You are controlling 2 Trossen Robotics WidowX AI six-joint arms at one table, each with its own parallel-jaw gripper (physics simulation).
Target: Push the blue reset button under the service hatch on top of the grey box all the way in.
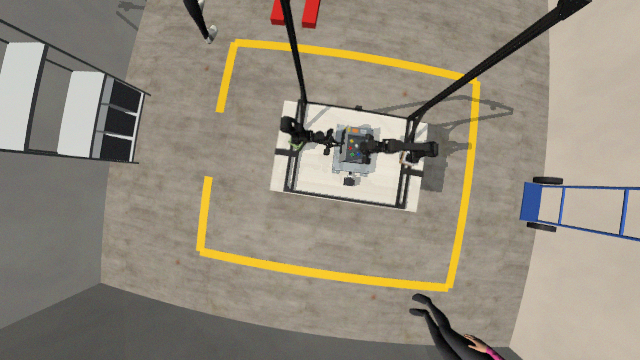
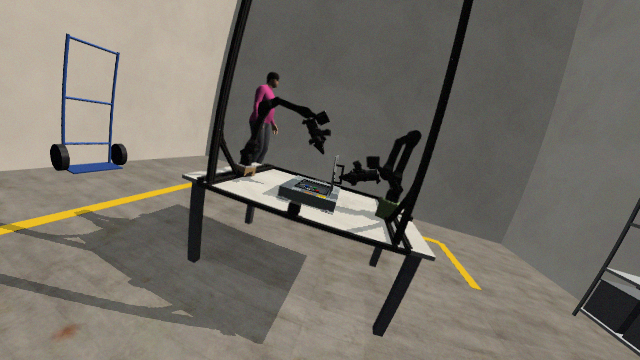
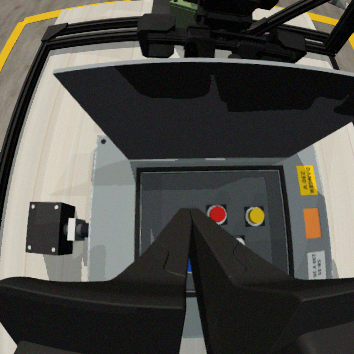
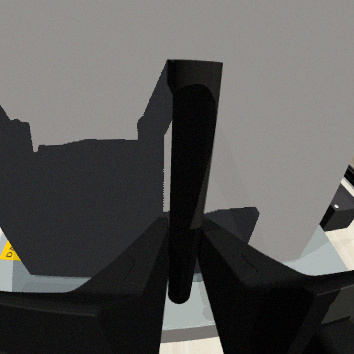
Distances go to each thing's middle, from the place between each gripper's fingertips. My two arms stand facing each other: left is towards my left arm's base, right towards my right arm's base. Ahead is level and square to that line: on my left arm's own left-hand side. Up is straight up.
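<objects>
With my left gripper I am 10 cm above the service hatch (image 4: 119, 119), and that gripper is also 11 cm to the left of the hatch and 4 cm past it.
The service hatch is 1 cm to the left of my right hand. Going by its middle, the service hatch is nearer to my right hand than to my left gripper.
</objects>
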